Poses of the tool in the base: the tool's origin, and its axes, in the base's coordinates. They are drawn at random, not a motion.
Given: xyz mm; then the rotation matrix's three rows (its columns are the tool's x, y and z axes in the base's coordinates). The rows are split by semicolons.
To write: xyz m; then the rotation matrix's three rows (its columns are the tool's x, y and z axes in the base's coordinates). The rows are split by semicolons. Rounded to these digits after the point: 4 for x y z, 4 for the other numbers.
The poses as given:
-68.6, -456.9, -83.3; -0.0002, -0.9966, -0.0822; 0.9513, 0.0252, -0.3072; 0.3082, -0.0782, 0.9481
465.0, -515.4, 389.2; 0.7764, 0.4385, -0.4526; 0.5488, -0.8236, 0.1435; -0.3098, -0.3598, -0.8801
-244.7, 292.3, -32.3; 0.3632, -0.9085, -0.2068; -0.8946, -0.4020, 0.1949; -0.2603, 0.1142, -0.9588
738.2, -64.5, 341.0; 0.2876, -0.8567, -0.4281; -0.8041, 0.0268, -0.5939; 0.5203, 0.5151, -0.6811
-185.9, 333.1, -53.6; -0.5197, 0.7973, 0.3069; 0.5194, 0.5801, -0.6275; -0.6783, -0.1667, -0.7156
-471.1, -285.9, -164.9; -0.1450, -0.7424, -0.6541; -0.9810, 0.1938, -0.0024; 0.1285, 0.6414, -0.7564
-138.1, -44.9, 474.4; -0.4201, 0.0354, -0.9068; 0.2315, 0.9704, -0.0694; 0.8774, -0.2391, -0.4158
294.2, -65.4, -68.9; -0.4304, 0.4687, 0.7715; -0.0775, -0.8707, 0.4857; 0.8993, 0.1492, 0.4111
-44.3, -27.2, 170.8; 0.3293, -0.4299, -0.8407; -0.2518, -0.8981, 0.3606; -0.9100, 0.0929, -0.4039
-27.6, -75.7, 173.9; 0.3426, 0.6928, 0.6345; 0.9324, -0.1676, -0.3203; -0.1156, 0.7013, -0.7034
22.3, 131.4, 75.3; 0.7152, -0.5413, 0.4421; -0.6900, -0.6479, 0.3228; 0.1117, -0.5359, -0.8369
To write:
-0.0686, -0.4569, -0.0833; -0.0002, -0.9966, -0.0822; 0.9513, 0.0252, -0.3072; 0.3082, -0.0782, 0.9481
0.4650, -0.5154, 0.3892; 0.7764, 0.4385, -0.4526; 0.5488, -0.8236, 0.1435; -0.3098, -0.3598, -0.8801
-0.2447, 0.2923, -0.0323; 0.3632, -0.9085, -0.2068; -0.8946, -0.4020, 0.1949; -0.2603, 0.1142, -0.9588
0.7382, -0.0645, 0.3410; 0.2876, -0.8567, -0.4281; -0.8041, 0.0268, -0.5939; 0.5203, 0.5151, -0.6811
-0.1859, 0.3331, -0.0536; -0.5197, 0.7973, 0.3069; 0.5194, 0.5801, -0.6275; -0.6783, -0.1667, -0.7156
-0.4711, -0.2859, -0.1649; -0.1450, -0.7424, -0.6541; -0.9810, 0.1938, -0.0024; 0.1285, 0.6414, -0.7564
-0.1381, -0.0449, 0.4744; -0.4201, 0.0354, -0.9068; 0.2315, 0.9704, -0.0694; 0.8774, -0.2391, -0.4158
0.2942, -0.0654, -0.0689; -0.4304, 0.4687, 0.7715; -0.0775, -0.8707, 0.4857; 0.8993, 0.1492, 0.4111
-0.0443, -0.0272, 0.1708; 0.3293, -0.4299, -0.8407; -0.2518, -0.8981, 0.3606; -0.9100, 0.0929, -0.4039
-0.0276, -0.0757, 0.1739; 0.3426, 0.6928, 0.6345; 0.9324, -0.1676, -0.3203; -0.1156, 0.7013, -0.7034
0.0223, 0.1314, 0.0753; 0.7152, -0.5413, 0.4421; -0.6900, -0.6479, 0.3228; 0.1117, -0.5359, -0.8369

